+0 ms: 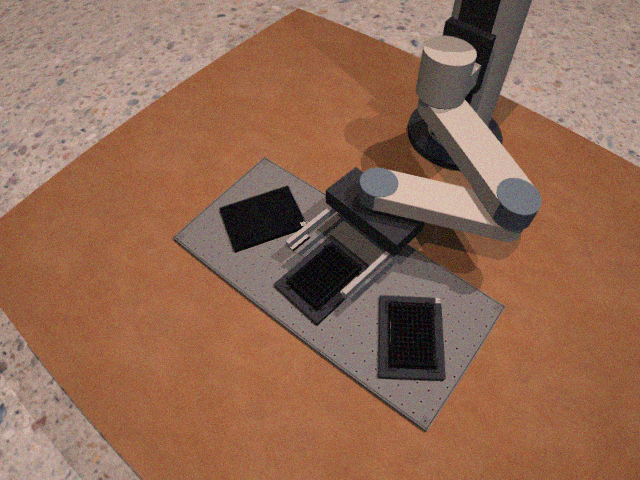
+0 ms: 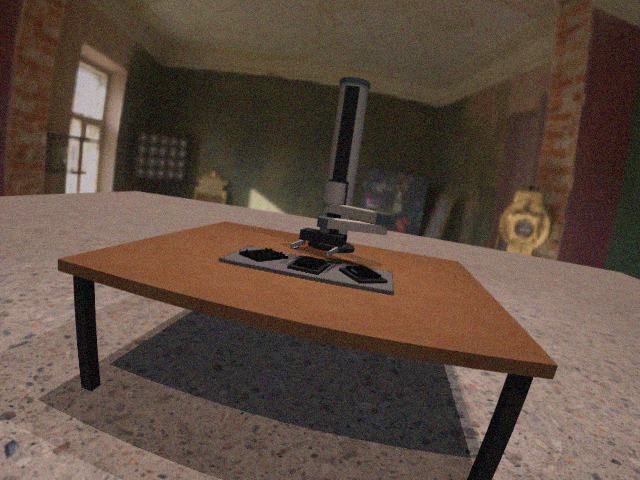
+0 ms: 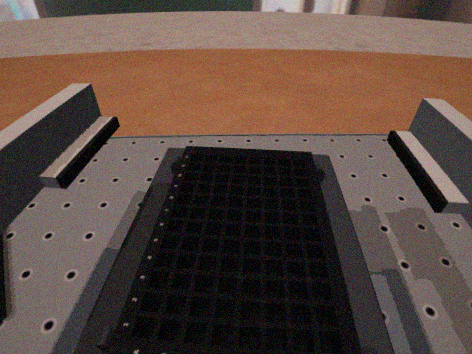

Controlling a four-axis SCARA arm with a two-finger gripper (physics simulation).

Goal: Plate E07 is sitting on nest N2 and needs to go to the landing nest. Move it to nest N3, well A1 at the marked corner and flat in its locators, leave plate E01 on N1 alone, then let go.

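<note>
Plate E07 (image 1: 326,276) (image 2: 309,264) (image 3: 240,240), black with a grid of wells, lies on the middle nest N2 (image 1: 316,317) (image 3: 345,250); whether it is fully flat there I cannot tell. My gripper (image 1: 320,267) (image 2: 313,249) (image 3: 251,109) is open, one finger on each side of the plate and slightly above it, with gaps on both sides. Plate E01 (image 1: 412,333) (image 2: 361,272) sits on the right nest, N1 (image 1: 382,338). The left black nest, apparently N3 (image 1: 262,218) (image 2: 263,254), shows no clear plate. Plate and nest labels cannot be read.
All three nests stand on a grey perforated board (image 1: 341,341) (image 2: 382,288) (image 3: 65,205) on the orange-brown table (image 1: 180,361) (image 2: 413,320) (image 3: 240,90). The arm's column (image 1: 504,62) (image 2: 356,134) rises behind the board, and the folded arm links (image 1: 439,204) reach over its rear edge.
</note>
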